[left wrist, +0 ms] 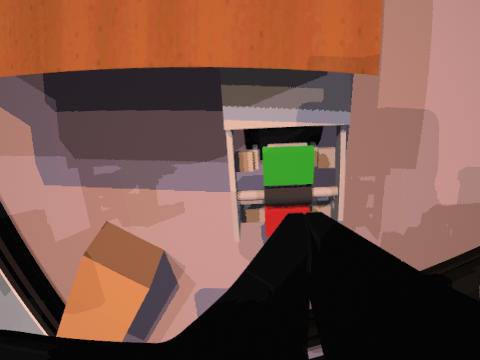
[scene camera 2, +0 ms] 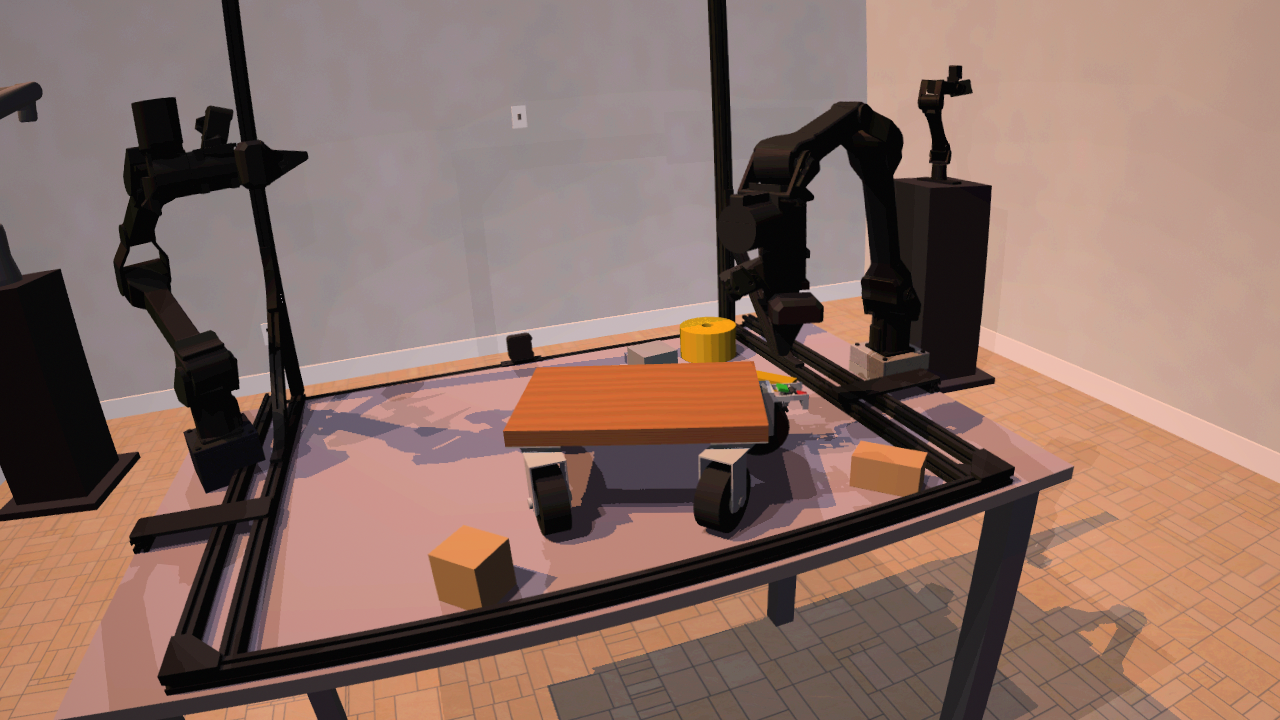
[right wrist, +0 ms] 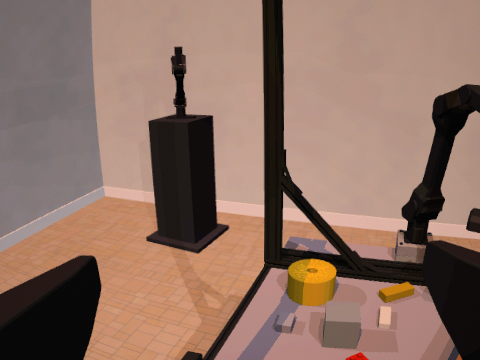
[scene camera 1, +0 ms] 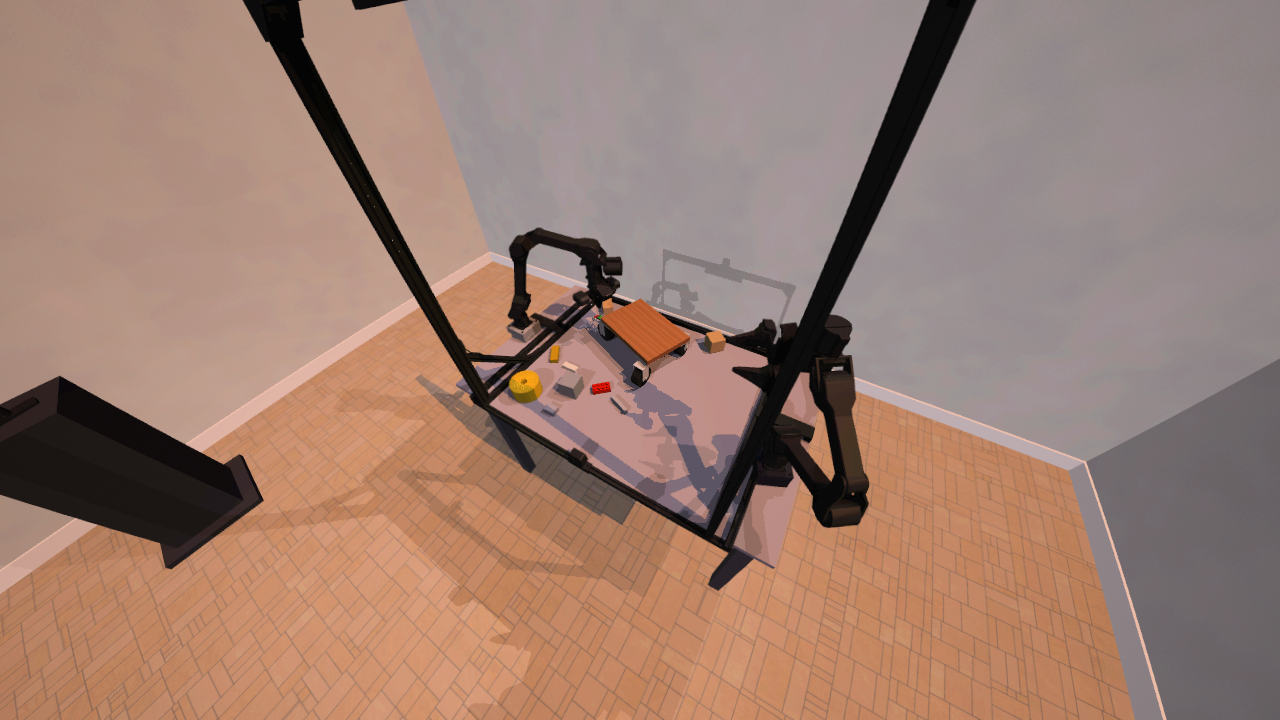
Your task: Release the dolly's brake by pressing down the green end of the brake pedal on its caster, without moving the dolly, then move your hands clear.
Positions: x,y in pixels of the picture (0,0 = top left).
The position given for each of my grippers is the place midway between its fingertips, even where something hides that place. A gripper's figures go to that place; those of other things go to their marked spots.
Scene:
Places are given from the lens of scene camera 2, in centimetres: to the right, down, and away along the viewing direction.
my left gripper [scene camera 2: 782,355]: 19, -1, 95
my right gripper [scene camera 2: 298,155]: -48, -29, 94
grey cube [scene camera 2: 657,352]: 3, -1, 121

